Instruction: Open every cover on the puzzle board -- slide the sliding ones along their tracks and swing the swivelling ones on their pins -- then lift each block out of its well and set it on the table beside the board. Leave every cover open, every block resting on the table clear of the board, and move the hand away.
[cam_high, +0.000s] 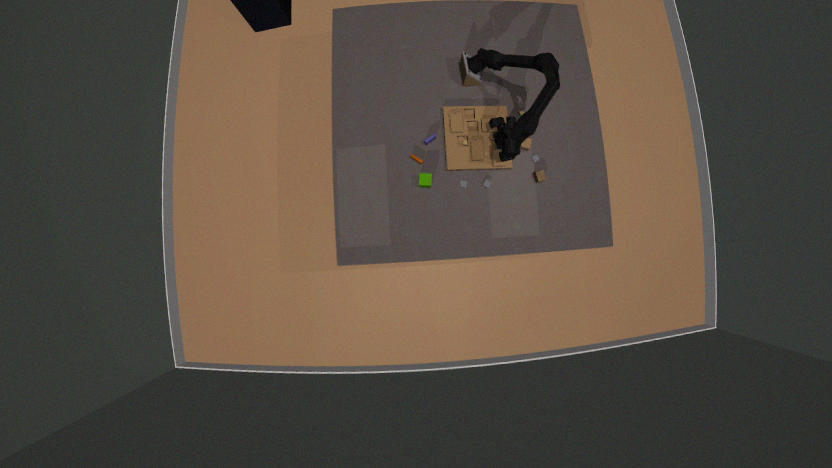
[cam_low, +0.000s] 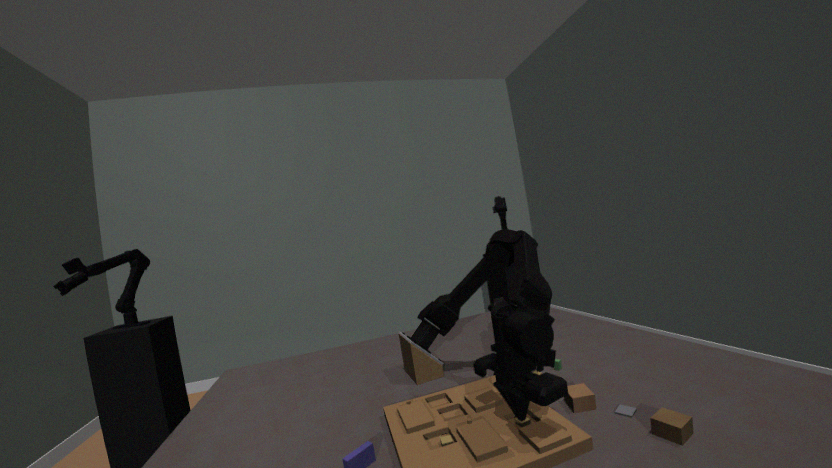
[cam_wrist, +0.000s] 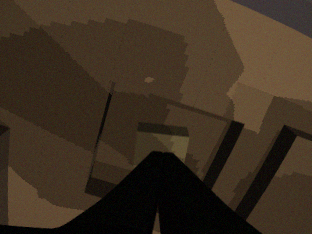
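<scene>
My gripper tip is now 290 mm to the left of the purple piece and 60 mm past it. The rest, counted from my gripper tip: orange stick 360 mm to the right, 30 mm ahead, 10 mm below; green cube 340 mm to the right, 130 mm ahead, 10 mm above; tiny green piece 220 mm to the left, 150 mm behind, 10 mm below.
</scene>
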